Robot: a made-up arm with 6 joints. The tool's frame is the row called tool.
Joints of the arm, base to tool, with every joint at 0 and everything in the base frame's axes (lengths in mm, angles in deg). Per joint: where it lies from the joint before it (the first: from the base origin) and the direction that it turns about. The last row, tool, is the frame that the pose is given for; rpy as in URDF.
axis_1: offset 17 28 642 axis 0 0 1
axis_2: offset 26 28 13 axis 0 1 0
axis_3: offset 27 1 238 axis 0 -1 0
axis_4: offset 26 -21 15 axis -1 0 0
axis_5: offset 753 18 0 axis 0 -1 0
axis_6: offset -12 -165 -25 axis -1 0 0
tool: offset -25 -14 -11 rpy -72.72 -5.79 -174.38
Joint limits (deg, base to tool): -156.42..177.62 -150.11..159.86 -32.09..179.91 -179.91..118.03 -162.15..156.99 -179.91..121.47
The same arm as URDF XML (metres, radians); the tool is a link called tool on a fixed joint. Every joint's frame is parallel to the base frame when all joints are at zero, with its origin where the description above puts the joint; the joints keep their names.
<robot name="arm">
  <joint name="axis_1" type="revolute">
    <parent link="base_link"/>
    <child link="link1"/>
    <origin xyz="0.017 0.028 0.642"/>
    <axis xyz="0 0 1"/>
    <limit lower="-2.73" upper="3.1001"/>
  </joint>
  <joint name="axis_2" type="revolute">
    <parent link="link1"/>
    <child link="link2"/>
    <origin xyz="0.026 0.028 0.013"/>
    <axis xyz="0 1 0"/>
    <limit lower="-2.6199" upper="2.7901"/>
  </joint>
  <joint name="axis_3" type="revolute">
    <parent link="link2"/>
    <child link="link3"/>
    <origin xyz="0.027 0.001 0.238"/>
    <axis xyz="0 -1 0"/>
    <limit lower="-0.5601" upper="3.14"/>
  </joint>
  <joint name="axis_4" type="revolute">
    <parent link="link3"/>
    <child link="link4"/>
    <origin xyz="0.026 -0.021 0.015"/>
    <axis xyz="-1 0 0"/>
    <limit lower="-3.14" upper="2.06"/>
  </joint>
  <joint name="axis_5" type="revolute">
    <parent link="link4"/>
    <child link="link5"/>
    <origin xyz="0.753 0.018 0"/>
    <axis xyz="0 -1 0"/>
    <limit lower="-2.8301" upper="2.74"/>
  </joint>
  <joint name="axis_6" type="revolute">
    <parent link="link5"/>
    <child link="link6"/>
    <origin xyz="-0.012 -0.165 -0.025"/>
    <axis xyz="-1 0 0"/>
    <limit lower="-3.14" upper="2.1201"/>
  </joint>
  <joint name="tool_joint" type="fixed">
    <parent link="link6"/>
    <child link="tool"/>
    <origin xyz="-0.025 -0.014 -0.011" rpy="-1.2692 -0.1011 -3.0435"/>
  </joint>
  <link name="base_link"/>
  <link name="link1"/>
  <link name="link2"/>
  <link name="link3"/>
  <link name="link4"/>
  <link name="link5"/>
  <link name="link6"/>
  <link name="tool"/>
</robot>

